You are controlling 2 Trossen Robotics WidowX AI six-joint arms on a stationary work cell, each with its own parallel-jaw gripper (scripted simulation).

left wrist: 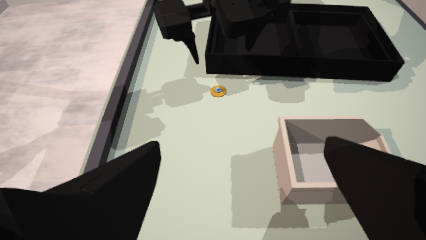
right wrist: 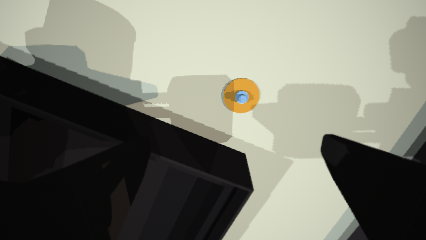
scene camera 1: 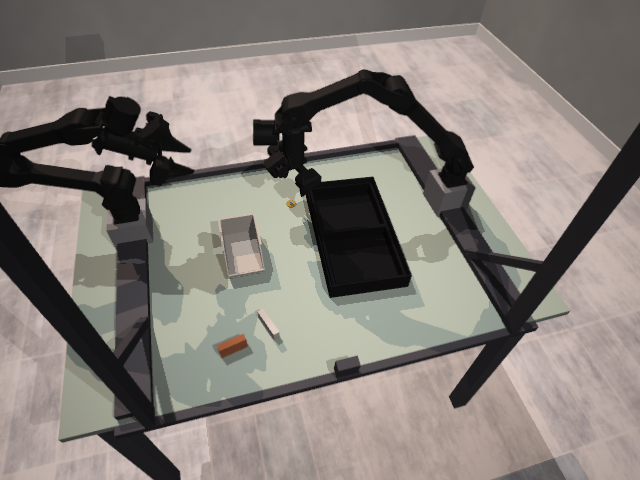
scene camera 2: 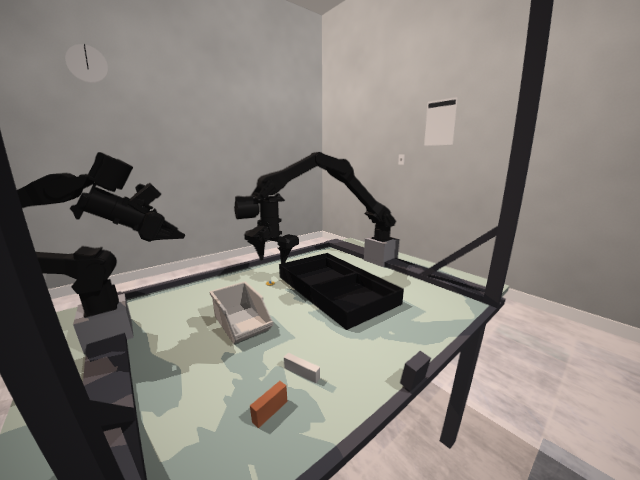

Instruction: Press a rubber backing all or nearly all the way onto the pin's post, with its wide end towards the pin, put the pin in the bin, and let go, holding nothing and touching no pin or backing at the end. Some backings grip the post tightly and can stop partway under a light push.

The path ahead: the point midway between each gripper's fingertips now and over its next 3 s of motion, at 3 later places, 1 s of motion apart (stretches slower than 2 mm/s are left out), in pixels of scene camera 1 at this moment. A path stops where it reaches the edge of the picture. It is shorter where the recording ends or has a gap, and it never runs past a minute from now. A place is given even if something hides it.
The left gripper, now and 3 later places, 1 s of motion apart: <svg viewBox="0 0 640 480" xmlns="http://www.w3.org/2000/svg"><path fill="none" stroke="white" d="M192 161L239 152L288 194L291 202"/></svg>
The right gripper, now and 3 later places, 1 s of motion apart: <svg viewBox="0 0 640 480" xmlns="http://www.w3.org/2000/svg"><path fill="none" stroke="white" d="M293 186L315 146L347 94L349 107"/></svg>
